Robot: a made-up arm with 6 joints. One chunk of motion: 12 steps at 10 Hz.
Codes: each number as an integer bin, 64 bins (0 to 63) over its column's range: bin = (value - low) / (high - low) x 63, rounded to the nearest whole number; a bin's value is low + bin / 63 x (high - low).
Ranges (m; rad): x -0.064..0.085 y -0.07..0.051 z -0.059..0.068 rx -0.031..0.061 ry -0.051..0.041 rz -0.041..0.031
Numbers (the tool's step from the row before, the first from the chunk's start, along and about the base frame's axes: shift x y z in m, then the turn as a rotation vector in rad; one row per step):
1: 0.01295 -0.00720 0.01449 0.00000 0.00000 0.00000
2: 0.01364 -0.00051 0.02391 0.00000 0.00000 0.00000
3: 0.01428 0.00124 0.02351 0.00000 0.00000 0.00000
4: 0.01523 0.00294 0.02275 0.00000 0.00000 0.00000
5: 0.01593 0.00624 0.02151 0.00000 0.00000 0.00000
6: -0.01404 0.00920 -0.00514 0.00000 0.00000 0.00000
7: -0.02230 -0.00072 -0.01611 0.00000 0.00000 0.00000
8: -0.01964 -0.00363 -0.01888 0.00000 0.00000 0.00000
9: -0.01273 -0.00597 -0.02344 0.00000 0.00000 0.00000
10: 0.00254 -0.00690 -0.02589 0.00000 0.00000 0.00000
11: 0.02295 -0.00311 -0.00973 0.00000 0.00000 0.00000
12: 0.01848 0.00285 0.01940 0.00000 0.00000 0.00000
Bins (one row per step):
1: 33 33 36 21 35 36
2: 33 36 41 21 35 36
3: 33 37 41 21 35 36
4: 33 38 41 21 35 36
5: 34 40 40 21 35 36
6: 21 41 27 21 35 36
7: 18 36 21 21 35 36
8: 19 35 20 21 35 36
9: 22 33 18 21 35 36
10: 28 33 16 21 35 36
11: 37 35 24 21 35 36
12: 35 38 39 21 35 36

